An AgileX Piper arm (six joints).
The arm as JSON. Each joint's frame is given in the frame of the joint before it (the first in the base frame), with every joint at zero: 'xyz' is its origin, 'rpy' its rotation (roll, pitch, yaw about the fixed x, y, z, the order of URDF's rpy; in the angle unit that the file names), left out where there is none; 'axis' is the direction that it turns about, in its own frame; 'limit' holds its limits. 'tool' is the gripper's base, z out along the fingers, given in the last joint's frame.
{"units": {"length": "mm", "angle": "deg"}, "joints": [
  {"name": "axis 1", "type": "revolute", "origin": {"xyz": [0.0, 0.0, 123.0]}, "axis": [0.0, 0.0, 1.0], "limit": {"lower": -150.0, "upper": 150.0}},
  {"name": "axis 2", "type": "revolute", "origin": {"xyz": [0.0, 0.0, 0.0]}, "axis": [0.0, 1.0, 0.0], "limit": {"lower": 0.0, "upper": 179.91}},
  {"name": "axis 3", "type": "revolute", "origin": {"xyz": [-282.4, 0.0, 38.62]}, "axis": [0.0, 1.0, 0.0], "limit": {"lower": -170.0, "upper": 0.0}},
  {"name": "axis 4", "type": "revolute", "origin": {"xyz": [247.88, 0.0, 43.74]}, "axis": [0.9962, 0.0, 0.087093], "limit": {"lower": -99.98, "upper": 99.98}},
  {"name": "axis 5", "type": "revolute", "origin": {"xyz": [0.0, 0.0, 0.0]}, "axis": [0.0, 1.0, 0.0], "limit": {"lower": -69.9, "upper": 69.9}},
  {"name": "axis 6", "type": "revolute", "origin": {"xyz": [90.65, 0.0, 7.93]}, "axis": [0.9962, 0.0, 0.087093], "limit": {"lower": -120.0, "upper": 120.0}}
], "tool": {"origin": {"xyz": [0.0, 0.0, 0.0], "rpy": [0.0, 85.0, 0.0]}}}
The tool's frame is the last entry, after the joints.
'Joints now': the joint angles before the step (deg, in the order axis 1, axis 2, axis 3, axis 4, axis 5, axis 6). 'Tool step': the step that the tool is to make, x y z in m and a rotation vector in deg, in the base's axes. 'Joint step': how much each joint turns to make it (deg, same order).
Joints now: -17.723, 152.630, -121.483, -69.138, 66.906, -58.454
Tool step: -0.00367, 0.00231, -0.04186, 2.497, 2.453, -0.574
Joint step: 0.000, 4.433, -0.053, 1.233, -0.720, 1.194
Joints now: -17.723, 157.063, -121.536, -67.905, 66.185, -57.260
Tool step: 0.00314, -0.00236, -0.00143, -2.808, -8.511, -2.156
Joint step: -0.064, 0.498, -0.010, -3.355, -1.579, 10.448
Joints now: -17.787, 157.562, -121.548, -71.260, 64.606, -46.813
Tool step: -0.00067, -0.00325, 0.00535, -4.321, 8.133, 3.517
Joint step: 0.000, 0.180, 0.000, -4.815, 2.139, -6.450
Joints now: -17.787, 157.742, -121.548, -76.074, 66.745, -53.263
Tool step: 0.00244, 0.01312, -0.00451, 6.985, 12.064, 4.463
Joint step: 1.103, -0.050, -0.917, 7.511, 0.157, -16.575
